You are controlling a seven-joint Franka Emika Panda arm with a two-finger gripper.
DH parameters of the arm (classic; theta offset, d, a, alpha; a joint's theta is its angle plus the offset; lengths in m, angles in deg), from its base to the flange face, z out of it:
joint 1: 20.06 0.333 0 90
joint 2: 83.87 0 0 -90
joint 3: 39.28 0.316 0.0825 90
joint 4: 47 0 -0.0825 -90
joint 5: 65.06 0.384 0 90
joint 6: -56 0 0.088 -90
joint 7: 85.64 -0.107 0 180
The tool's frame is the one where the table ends.
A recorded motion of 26 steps. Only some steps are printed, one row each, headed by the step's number.
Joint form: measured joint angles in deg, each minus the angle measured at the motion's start. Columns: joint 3, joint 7, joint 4, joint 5, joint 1, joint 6, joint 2.
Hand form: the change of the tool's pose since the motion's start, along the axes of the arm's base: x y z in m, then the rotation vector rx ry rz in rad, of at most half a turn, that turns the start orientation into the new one. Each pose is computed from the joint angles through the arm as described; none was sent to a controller.
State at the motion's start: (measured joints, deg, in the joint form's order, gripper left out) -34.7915 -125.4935 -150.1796 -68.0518 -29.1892 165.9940 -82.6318
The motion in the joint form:
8: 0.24 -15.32 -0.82 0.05 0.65 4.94 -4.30
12: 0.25 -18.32 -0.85 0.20 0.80 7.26 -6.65
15: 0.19 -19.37 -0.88 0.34 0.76 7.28 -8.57
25: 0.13 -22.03 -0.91 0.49 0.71 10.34 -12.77
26: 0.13 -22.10 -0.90 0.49 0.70 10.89 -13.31
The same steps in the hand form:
8: 0.0224 0.0068 -0.0418 0.0443 -0.0127 -0.2450
12: 0.0333 0.0075 -0.0624 0.0578 -0.0141 -0.2932
15: 0.0383 0.0059 -0.0829 0.0621 0.0189 -0.3149
25: 0.0523 0.0035 -0.1230 0.0742 0.0377 -0.3630
26: 0.0542 0.0032 -0.1278 0.0753 0.0374 -0.3641

